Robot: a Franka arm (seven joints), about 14 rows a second.
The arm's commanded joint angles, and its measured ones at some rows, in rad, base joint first. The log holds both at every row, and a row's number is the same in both.
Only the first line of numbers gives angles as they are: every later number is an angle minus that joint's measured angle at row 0.
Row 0, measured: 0.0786, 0.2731, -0.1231, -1.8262, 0.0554, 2.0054, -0.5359
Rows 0 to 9, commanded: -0.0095, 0.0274, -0.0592, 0.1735, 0.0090, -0.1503, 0.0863; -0.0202, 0.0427, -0.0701, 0.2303, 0.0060, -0.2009, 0.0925; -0.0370, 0.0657, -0.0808, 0.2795, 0.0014, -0.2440, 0.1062; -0.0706, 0.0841, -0.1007, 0.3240, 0.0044, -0.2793, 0.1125; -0.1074, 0.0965, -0.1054, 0.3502, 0.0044, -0.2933, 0.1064; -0.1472, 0.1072, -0.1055, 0.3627, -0.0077, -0.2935, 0.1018; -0.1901, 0.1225, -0.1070, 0.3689, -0.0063, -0.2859, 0.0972; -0.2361, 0.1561, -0.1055, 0.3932, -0.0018, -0.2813, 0.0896; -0.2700, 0.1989, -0.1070, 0.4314, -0.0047, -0.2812, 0.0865; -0.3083, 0.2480, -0.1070, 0.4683, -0.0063, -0.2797, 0.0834
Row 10, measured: -0.2487, 0.1376, -0.1137, 0.3505, -0.0037, -0.2566, 0.0872
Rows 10 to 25, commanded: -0.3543, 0.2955, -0.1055, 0.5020, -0.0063, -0.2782, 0.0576; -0.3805, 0.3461, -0.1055, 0.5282, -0.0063, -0.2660, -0.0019; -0.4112, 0.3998, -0.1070, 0.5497, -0.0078, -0.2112, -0.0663; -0.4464, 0.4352, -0.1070, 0.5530, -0.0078, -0.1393, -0.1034; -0.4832, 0.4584, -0.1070, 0.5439, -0.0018, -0.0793, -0.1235; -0.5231, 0.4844, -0.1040, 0.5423, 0.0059, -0.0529, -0.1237; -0.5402, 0.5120, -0.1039, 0.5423, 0.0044, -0.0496, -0.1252; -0.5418, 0.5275, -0.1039, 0.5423, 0.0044, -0.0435, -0.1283; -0.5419, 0.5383, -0.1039, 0.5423, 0.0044, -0.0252, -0.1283; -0.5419, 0.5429, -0.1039, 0.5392, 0.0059, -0.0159, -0.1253; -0.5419, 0.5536, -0.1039, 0.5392, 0.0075, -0.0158, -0.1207; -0.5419, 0.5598, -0.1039, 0.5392, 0.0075, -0.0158, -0.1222; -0.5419, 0.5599, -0.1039, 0.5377, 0.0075, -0.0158, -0.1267; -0.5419, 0.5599, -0.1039, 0.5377, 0.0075, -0.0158, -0.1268; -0.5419, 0.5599, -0.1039, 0.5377, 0.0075, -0.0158, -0.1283; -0.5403, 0.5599, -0.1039, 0.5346, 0.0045, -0.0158, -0.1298
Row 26, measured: -0.5373, 0.5444, -0.1039, 0.5010, -0.0014, -0.0057, -0.1238
